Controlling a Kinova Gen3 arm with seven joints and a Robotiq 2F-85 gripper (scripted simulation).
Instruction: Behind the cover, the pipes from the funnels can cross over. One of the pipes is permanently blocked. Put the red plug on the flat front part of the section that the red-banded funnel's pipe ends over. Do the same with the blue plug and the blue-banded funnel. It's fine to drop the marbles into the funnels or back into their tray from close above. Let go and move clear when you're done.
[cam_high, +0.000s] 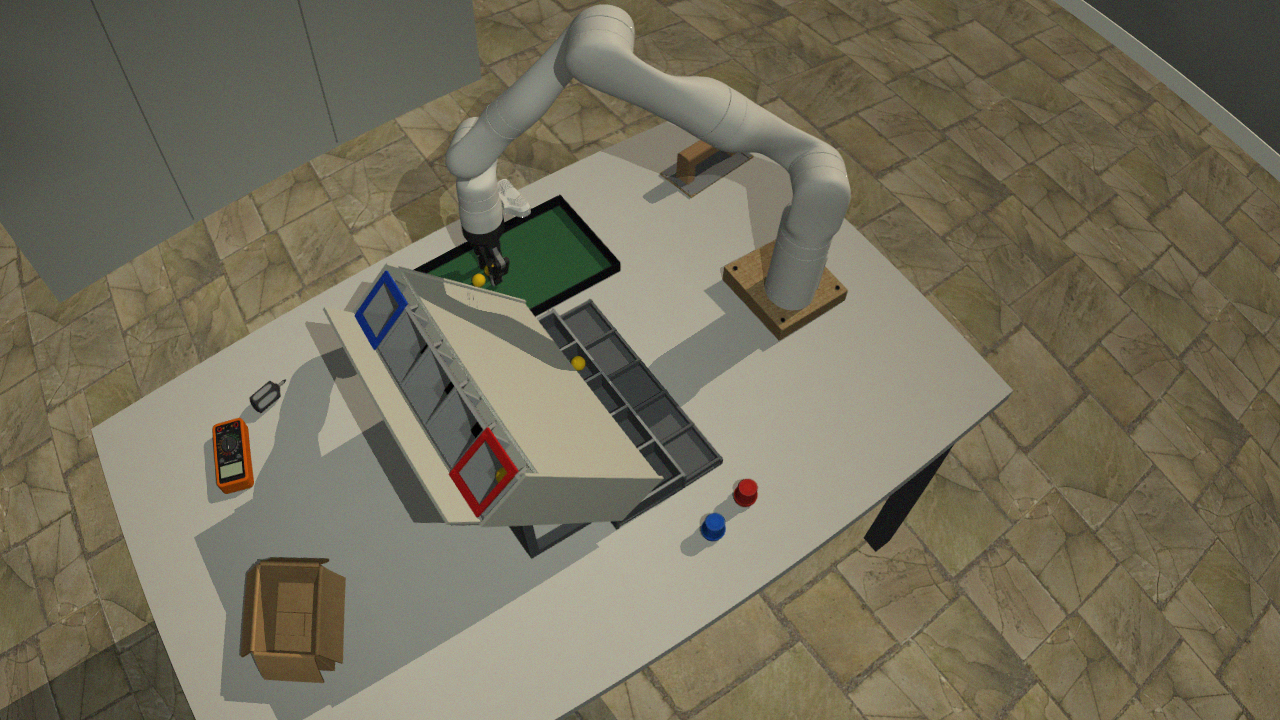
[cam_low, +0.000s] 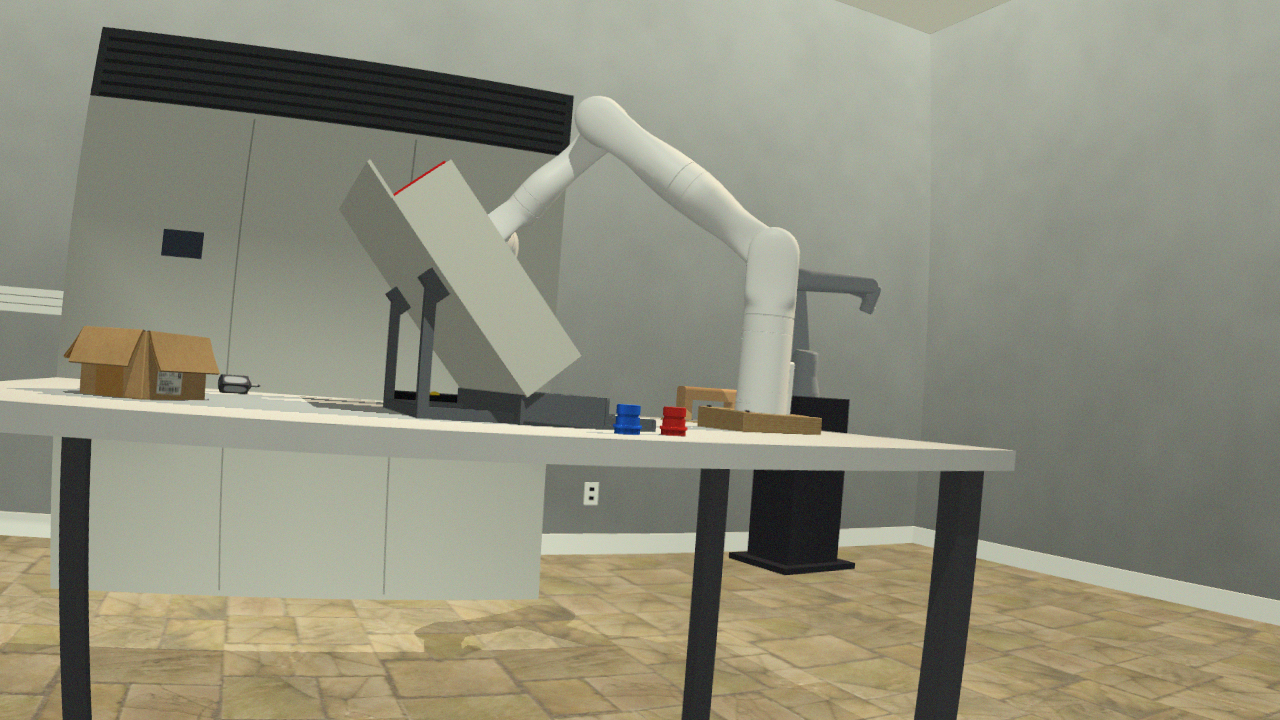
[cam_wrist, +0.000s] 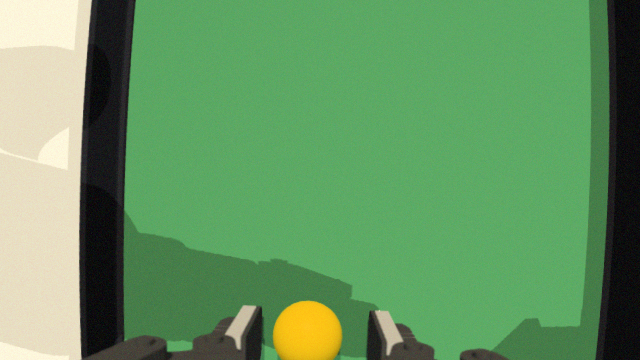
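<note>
Now: hand 2 cm to the right of the green marble tray, 2 cm above it and 1 cm past it. Round my hand: orange multimeter 59 cm ahead, 2 cm to the left, 1 cm below; dark object 47 cm ahead, 5 cm to the right, 1 cm below; beige cover 34 cm to the left, 18 cm above, 14 cm ahead.
</note>
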